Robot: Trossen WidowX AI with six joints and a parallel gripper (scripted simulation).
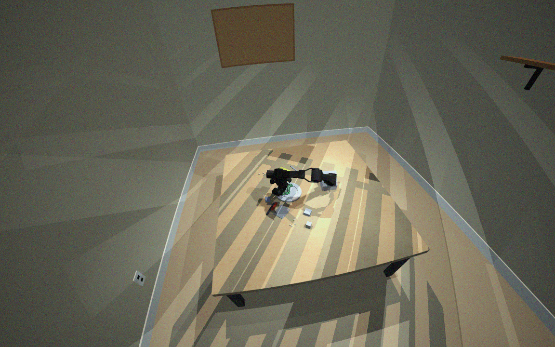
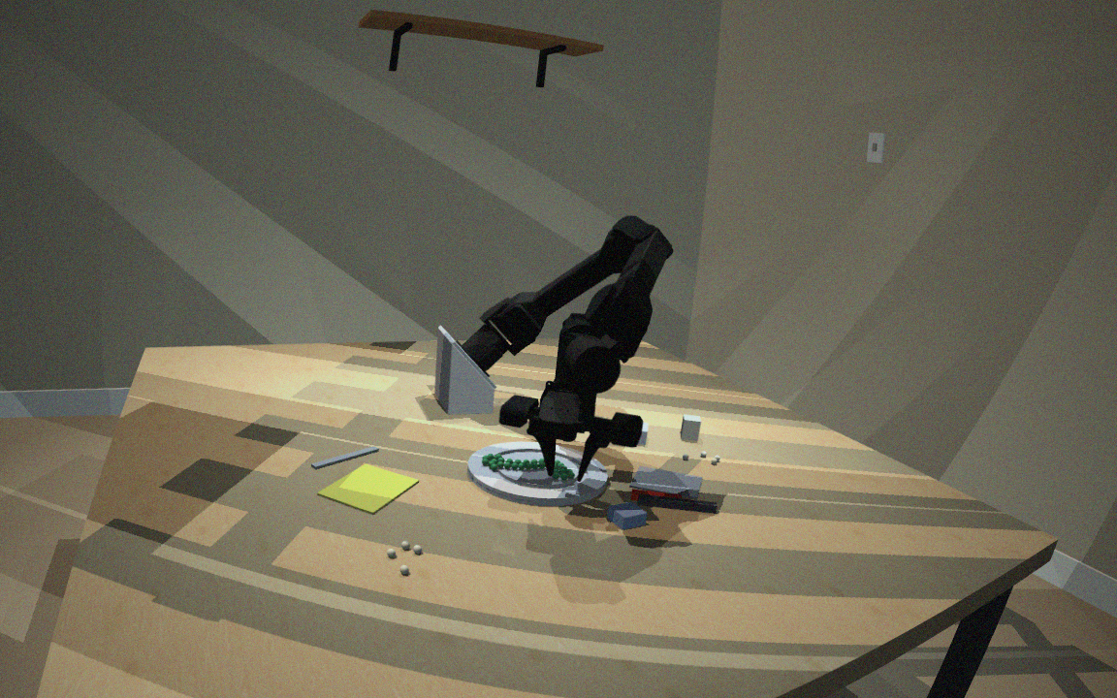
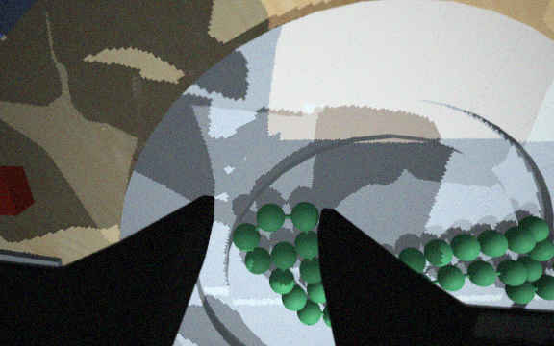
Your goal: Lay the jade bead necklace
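Now: gripper tip 5 cm past the round grey bead board, 1 cm to the left of it and 1 cm above it. The rest, counted from my gripper tip: grey plate: 4 cm ahead, 15 cm to the left, 1 cm below; blue block: 12 cm ahead, 2 cm to the left, 1 cm below; red and black pen: 10 cm ahead, 10 cm to the left, 1 cm below.
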